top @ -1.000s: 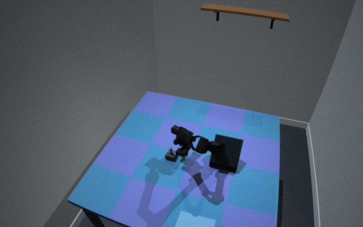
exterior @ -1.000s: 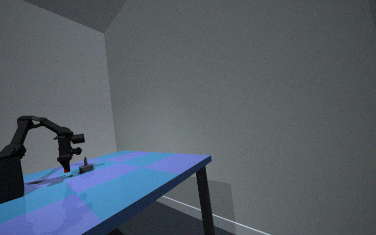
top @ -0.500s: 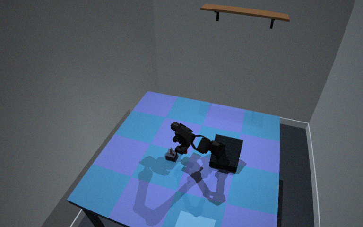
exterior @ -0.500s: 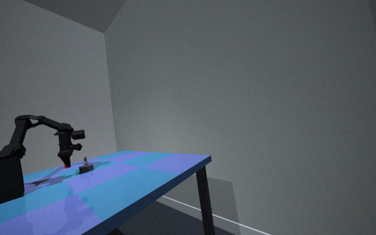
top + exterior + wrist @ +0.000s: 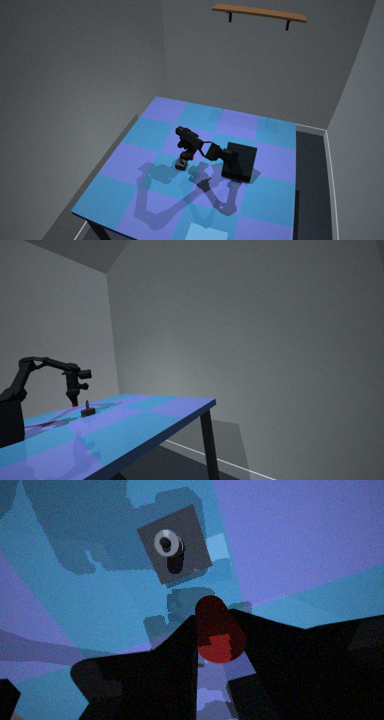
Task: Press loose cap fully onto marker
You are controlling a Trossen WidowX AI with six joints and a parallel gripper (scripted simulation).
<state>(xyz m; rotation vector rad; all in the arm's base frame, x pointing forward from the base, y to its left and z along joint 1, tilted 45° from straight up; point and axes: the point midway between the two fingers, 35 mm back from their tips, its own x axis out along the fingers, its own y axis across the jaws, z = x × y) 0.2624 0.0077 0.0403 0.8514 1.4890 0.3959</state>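
Right now the holder block is 80 mm below my gripper tip, 70 mm ahead of it and 10 mm to the left of it. From my gripper tip the other things lie so: red cap: 10 mm above.
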